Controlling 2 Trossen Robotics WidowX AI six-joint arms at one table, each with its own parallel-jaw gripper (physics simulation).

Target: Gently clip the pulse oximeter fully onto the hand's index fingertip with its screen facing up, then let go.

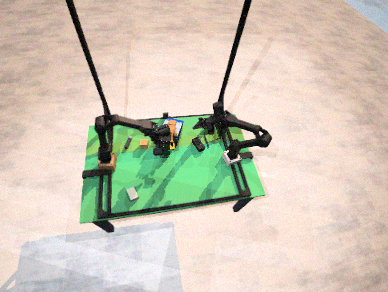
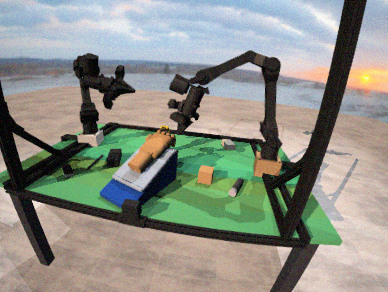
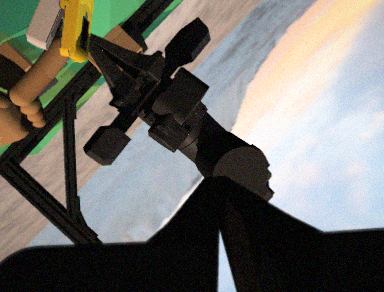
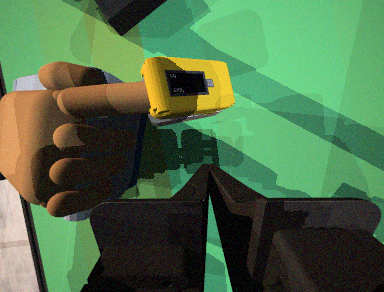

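Where they show: left gripper, between the fingertips: (image 1: 192, 128) (image 2: 135, 91) (image 3: 215, 187); right gripper, between the fingertips: (image 1: 163, 147) (image 2: 177, 134) (image 4: 207, 169); left arm's base, origin of its link: (image 1: 232, 155) (image 2: 90, 132); right arm's base, origin of its link: (image 1: 106, 159) (image 2: 268, 156).
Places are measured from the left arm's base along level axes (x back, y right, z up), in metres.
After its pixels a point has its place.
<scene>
The yellow pulse oximeter (image 1: 172, 144) @[x -0.399, y 0.171, z 0.098 m] (image 2: 164, 127) @[x -0.399, y 0.195, z 0.104 m] (image 3: 75, 29) @[x -0.387, y 0.173, z 0.099 m] (image 4: 188, 87) @[x -0.404, y 0.175, z 0.100 m] sits clipped on the index fingertip of the tan model hand (image 1: 172, 126) @[x -0.342, y 0.331, z 0.075 m] (image 2: 155, 146) @[x -0.377, y 0.338, z 0.081 m] (image 4: 89, 98) @[x -0.388, y 0.228, z 0.107 m]. Its dark screen faces up. The hand lies on a blue and grey wedge (image 2: 161, 176) @[x -0.402, y 0.395, z -0.003 m] (image 1: 179, 121) @[x -0.242, y 0.443, z -0.036 m]. My right gripper (image 2: 179, 130) @[x -0.455, y 0.187, z 0.072 m] (image 4: 207, 169) @[x -0.455, y 0.187, z 0.072 m] (image 3: 83, 34) @[x -0.455, y 0.187, z 0.072 m] is shut and empty. It hovers just off the oximeter without touching it. My left gripper (image 1: 194, 127) @[x -0.275, y 0.155, z 0.239 m] (image 2: 133, 90) @[x -0.275, y 0.155, z 0.239 m] (image 3: 215, 187) @[x -0.275, y 0.155, z 0.239 m] is shut and empty, raised high, far from the hand.
An orange cube (image 1: 144, 142) @[x -0.561, y 0.319, z -0.009 m] (image 2: 205, 174) @[x -0.558, y 0.348, z -0.018 m], a grey cylinder (image 1: 128, 142) @[x -0.670, y 0.377, z -0.038 m] (image 2: 236, 186) @[x -0.663, y 0.401, z -0.033 m] and a grey block (image 1: 132, 193) @[x -0.736, y -0.018, z -0.029 m] (image 2: 229, 144) @[x -0.732, y 0.019, z -0.029 m] lie on the green mat. A black box (image 1: 198, 143) @[x -0.185, y 0.190, z -0.025 m] (image 2: 114, 157) @[x -0.194, y 0.226, z -0.025 m] and a thin rod (image 1: 206, 140) @[x -0.103, y 0.211, z -0.052 m] (image 2: 95, 161) @[x -0.106, y 0.219, z -0.051 m] lie near the left arm. A black frame (image 2: 210, 229) borders the table.
</scene>
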